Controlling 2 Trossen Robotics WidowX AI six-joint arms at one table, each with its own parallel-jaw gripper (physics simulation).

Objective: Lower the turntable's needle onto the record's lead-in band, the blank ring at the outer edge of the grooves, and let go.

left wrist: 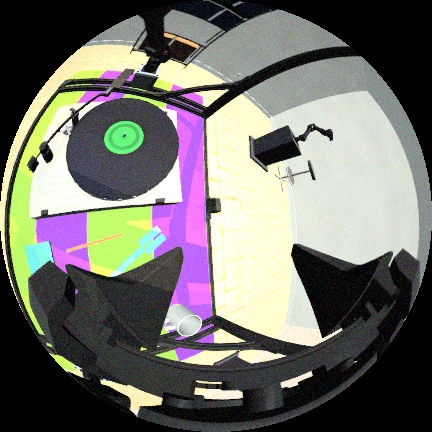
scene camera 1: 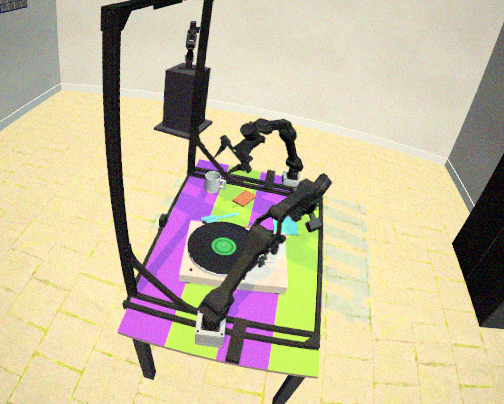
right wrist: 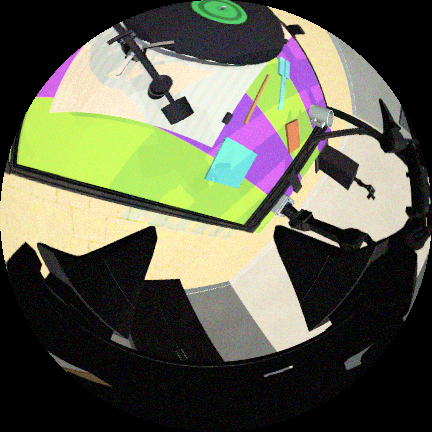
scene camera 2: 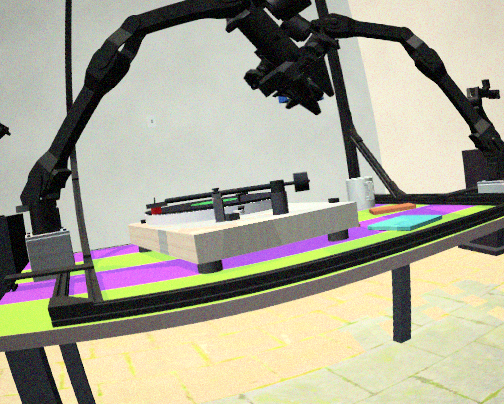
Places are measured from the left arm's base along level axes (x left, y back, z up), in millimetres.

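Pixels of known places: left gripper, fingertip midpoint: (left wrist: 239, 252) (scene camera 1: 219, 166) (scene camera 2: 280, 98); right gripper, fingertip midpoint: (scene camera 1: 304, 214) (right wrist: 215, 232) (scene camera 2: 326, 104); left arm's base, link origin: (scene camera 1: 292, 176) (right wrist: 285, 207) (scene camera 2: 499, 179); right arm's base, link origin: (left wrist: 148, 69) (scene camera 1: 210, 323) (scene camera 2: 46, 232).
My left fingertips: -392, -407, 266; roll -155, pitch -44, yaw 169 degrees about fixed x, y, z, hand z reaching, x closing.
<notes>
Ahead of a thing's pixels: the offset from my left fingertips to its top centre, as dx, dy, dz. "spot": to the spot under its first point.
The turntable (scene camera 1: 235, 285) (scene camera 2: 275, 225) (left wrist: 50, 200) stands on the table with a black record @(+61, -241, -222) (scene camera 1: 205, 255) (left wrist: 122, 175) (right wrist: 250, 45) that has a green label. Its dark tonearm @(+223, -290, -184) (scene camera 2: 240, 188) (right wrist: 145, 63) runs along the platter's side, and its red-tipped head @(spot: +155, -399, -215) (scene camera 2: 156, 210) is at the platter's edge in scene camera 2. The needle and lead-in band are too small to make out. My left gripper (left wrist: 239, 252) is open and empty, above the table's far end near the mug. My right gripper (right wrist: 215, 232) is open and empty, high beyond the tonearm side, touching nothing.
A mug @(spot: -36, +215, -243) (scene camera 1: 212, 182) (scene camera 2: 357, 193), an orange block @(+138, +207, -305) (scene camera 1: 244, 198) (right wrist: 293, 136), a cyan square @(spot: +357, +21, -305) (scene camera 2: 405, 221) (right wrist: 232, 162), a cyan tool @(+31, +36, -306) (scene camera 1: 220, 218) (right wrist: 282, 82) and a thin brown stick @(+144, -9, -308) (left wrist: 95, 242) (right wrist: 256, 100) lie beyond the turntable. A black frame (scene camera 1: 114, 150) rises from the table.
</notes>
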